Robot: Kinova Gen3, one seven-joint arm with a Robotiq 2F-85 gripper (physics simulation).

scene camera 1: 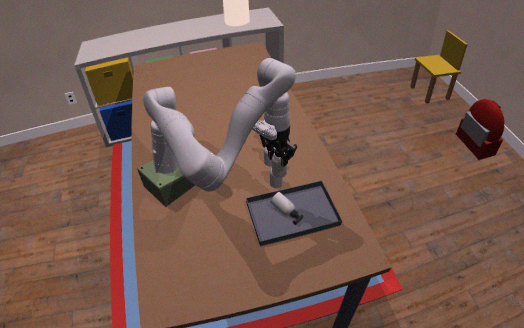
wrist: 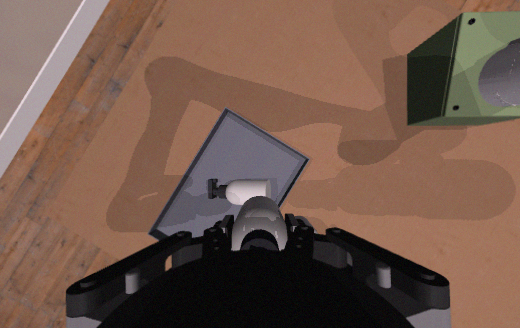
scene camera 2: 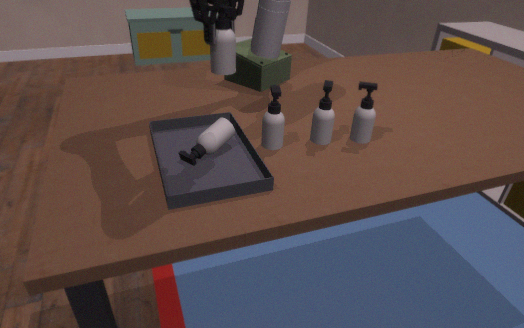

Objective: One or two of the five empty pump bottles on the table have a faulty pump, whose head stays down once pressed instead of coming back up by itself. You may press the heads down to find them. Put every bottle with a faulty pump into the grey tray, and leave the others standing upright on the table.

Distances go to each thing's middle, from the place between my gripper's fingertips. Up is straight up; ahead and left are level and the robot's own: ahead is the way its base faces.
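With the grey tray (scene camera 2: 236, 169) as my reference, I find my gripper 220 mm above it, 50 mm to the left of it and 40 mm short of it.
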